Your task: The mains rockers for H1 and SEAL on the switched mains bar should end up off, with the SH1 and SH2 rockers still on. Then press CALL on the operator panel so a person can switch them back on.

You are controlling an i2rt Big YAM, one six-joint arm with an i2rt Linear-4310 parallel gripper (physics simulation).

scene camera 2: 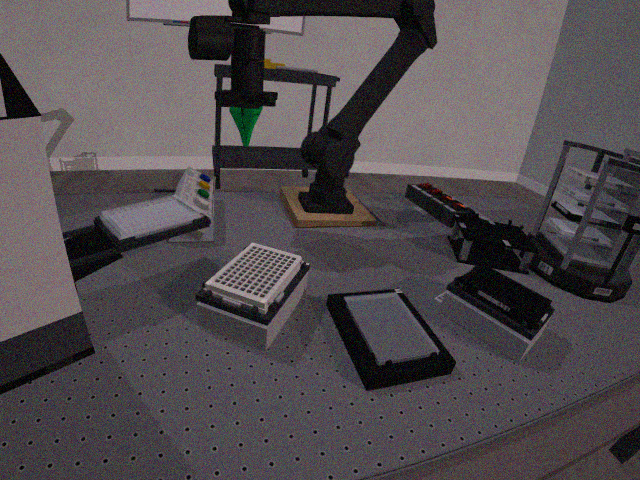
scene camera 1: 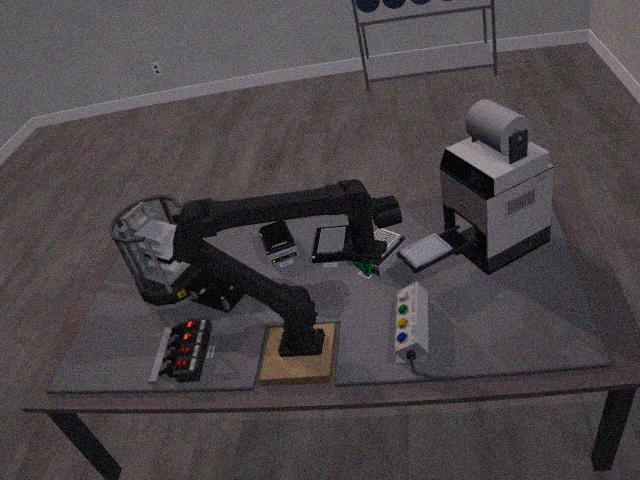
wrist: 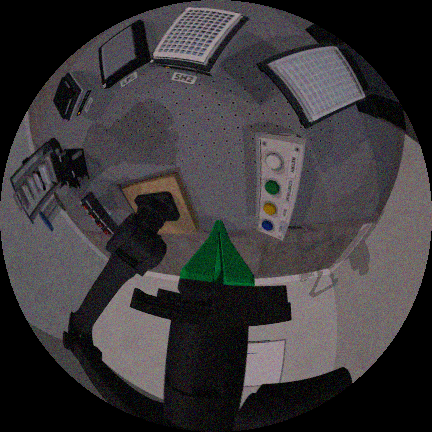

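Observation:
The switched mains bar lies at the front left in scene camera 1. Two rockers toward its far end glow bright orange; the two nearer ones are dimmer red. Their labels are unreadable. The white operator panel stands right of the arm's base, with white, green, yellow and blue buttons. Which is CALL cannot be read. My gripper is shut and empty, high above the table, clear of the panel.
A white-plated shaker marked SH2, a black-framed holder and a dark-topped shaker stand at the back. A white machine with an extended plate tray is at right, a plate carousel at left.

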